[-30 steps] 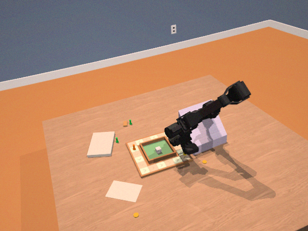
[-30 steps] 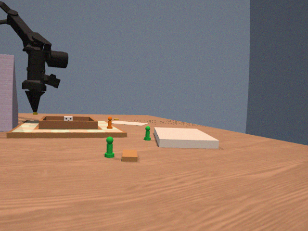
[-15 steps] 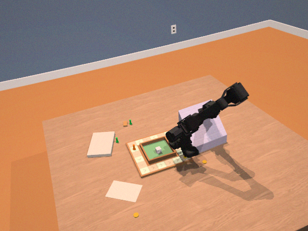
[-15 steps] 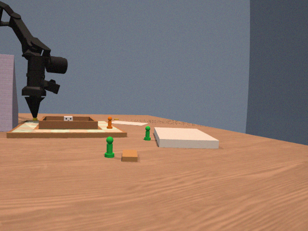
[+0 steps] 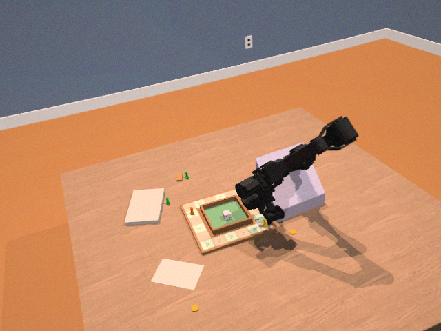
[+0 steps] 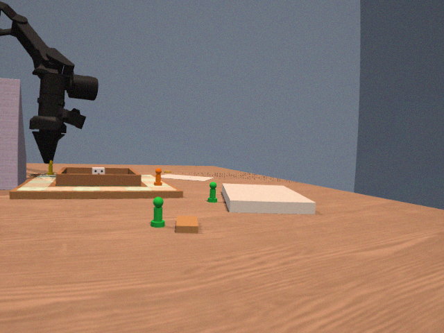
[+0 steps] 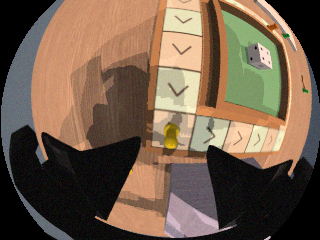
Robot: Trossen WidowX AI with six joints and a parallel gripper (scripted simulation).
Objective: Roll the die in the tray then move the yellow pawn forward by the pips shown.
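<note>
My gripper tip is 10 mm above the yellow pawn. Also, from my gripper tip: white die 110 mm ahead, 100 mm to the right, 10 mm below; then white sheet 360 mm ahead, 60 mm to the left, 40 mm below; then orange pawn 220 mm ahead, 190 mm to the right, 10 mm below.
</note>
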